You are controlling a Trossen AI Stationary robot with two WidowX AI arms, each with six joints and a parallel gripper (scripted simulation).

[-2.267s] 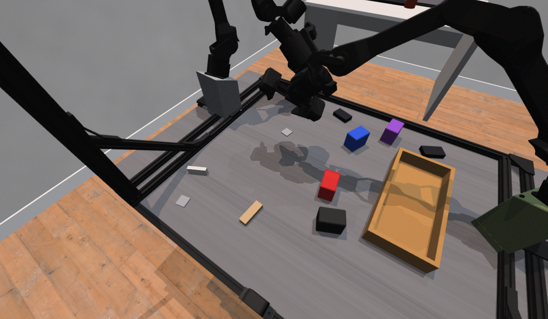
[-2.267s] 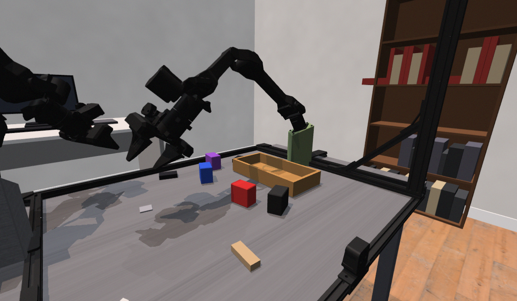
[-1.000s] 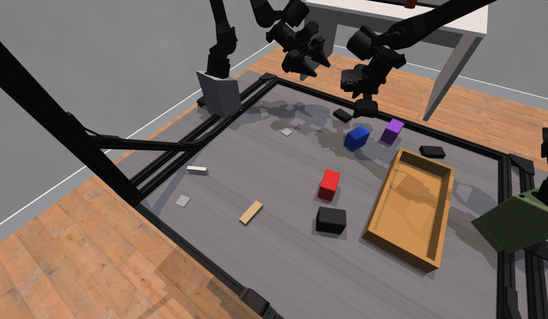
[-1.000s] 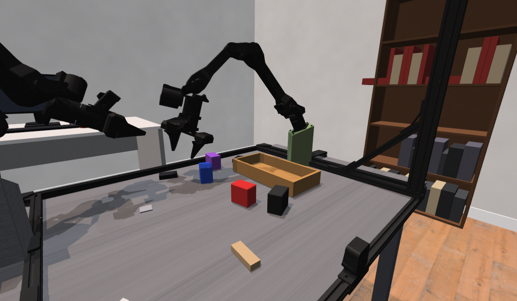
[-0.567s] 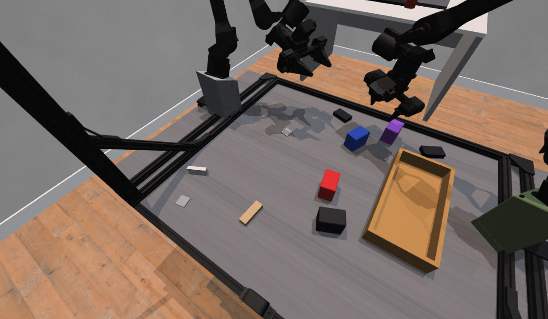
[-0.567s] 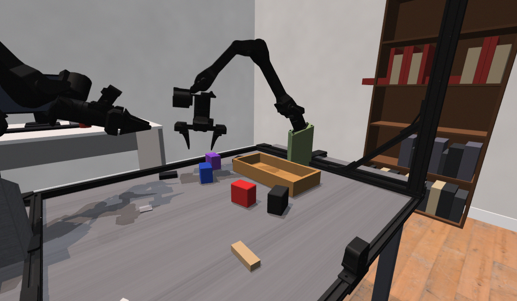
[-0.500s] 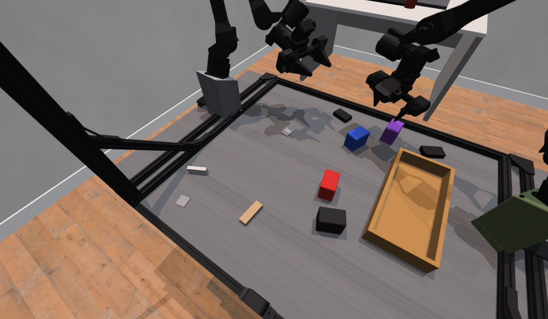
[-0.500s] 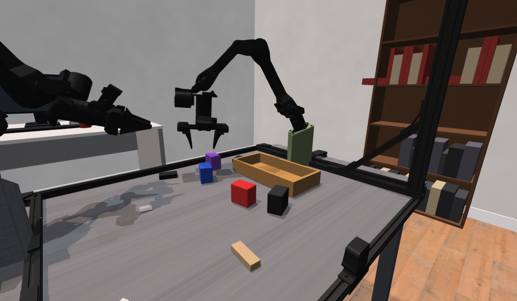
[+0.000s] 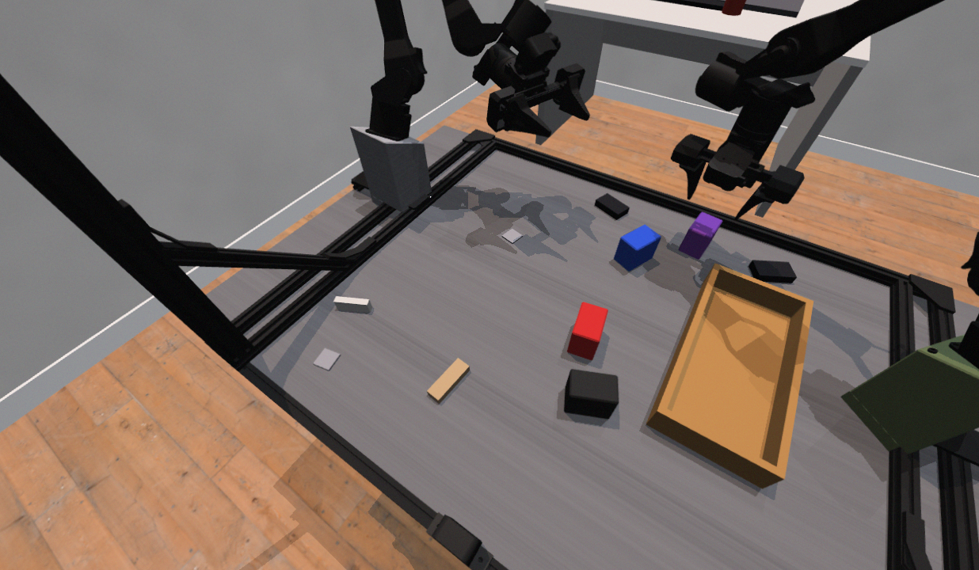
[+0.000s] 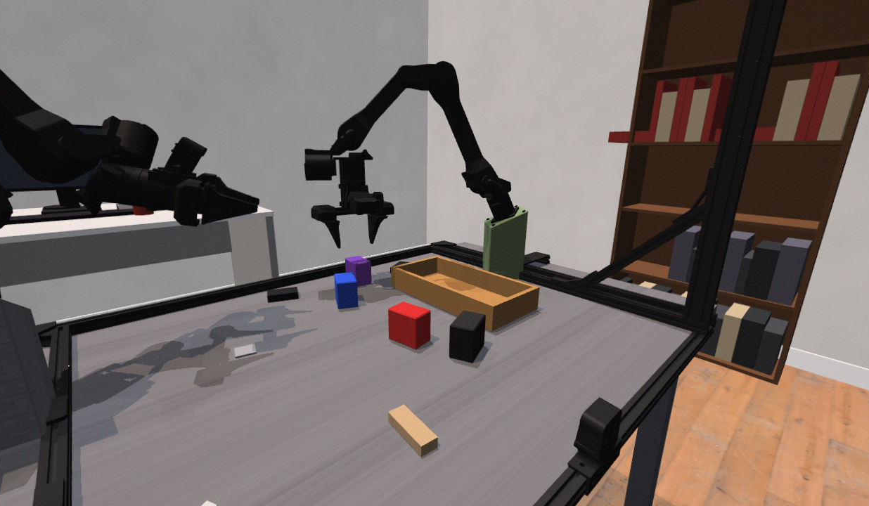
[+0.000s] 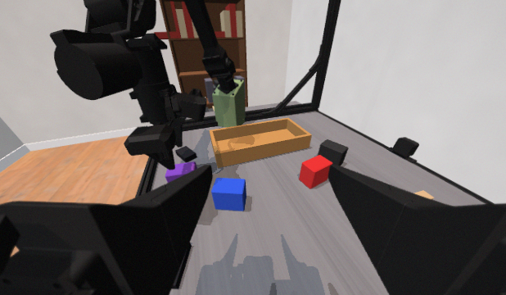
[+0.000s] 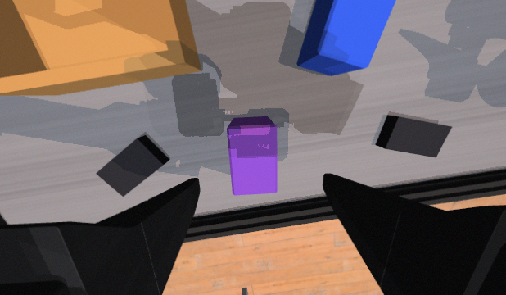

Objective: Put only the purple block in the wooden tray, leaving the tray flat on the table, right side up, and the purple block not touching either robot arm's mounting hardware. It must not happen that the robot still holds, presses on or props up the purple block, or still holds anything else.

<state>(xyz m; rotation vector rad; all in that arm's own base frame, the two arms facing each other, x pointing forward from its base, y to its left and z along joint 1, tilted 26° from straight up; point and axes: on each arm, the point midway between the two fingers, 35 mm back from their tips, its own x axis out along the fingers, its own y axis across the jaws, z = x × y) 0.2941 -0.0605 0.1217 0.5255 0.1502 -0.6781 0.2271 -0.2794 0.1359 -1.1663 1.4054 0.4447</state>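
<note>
Right now my right hand is 10 cm above the purple block. From my right hand the other things lie so: blue block 10 cm below, 10 cm behind, 9 cm to the left; red block 31 cm behind, 10 cm below, 9 cm to the left; wooden tray 24 cm behind, 11 cm to the right, 11 cm below.
</note>
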